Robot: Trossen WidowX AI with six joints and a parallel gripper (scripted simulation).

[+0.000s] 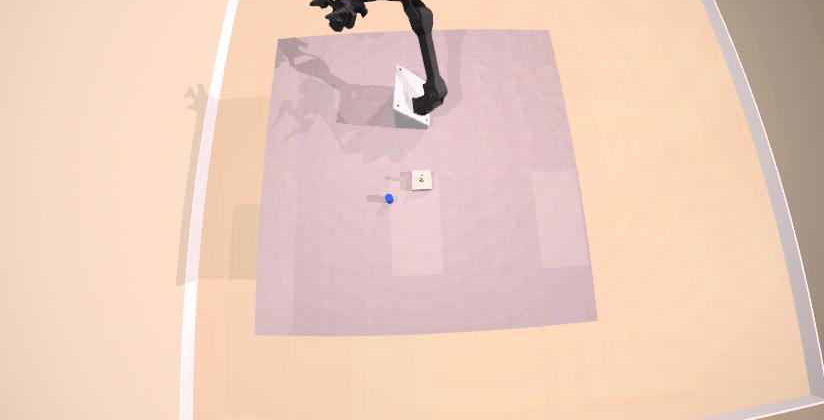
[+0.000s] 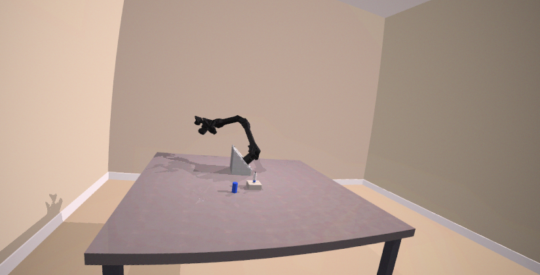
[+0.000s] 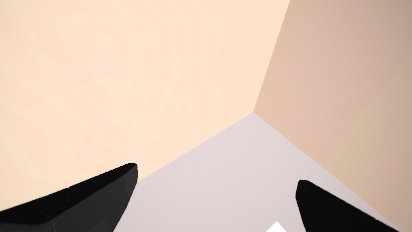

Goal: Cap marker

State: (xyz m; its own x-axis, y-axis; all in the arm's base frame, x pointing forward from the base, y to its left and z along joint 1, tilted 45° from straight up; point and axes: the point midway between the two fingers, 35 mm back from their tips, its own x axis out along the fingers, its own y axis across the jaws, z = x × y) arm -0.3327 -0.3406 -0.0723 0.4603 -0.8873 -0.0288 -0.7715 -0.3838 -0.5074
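The blue cap is 62 cm ahead of my gripper tip, 16 cm to the left of it and 31 cm below it. Also, from my gripper tip: beige holder block (56 cm ahead, 29 cm to the left, 32 cm below).
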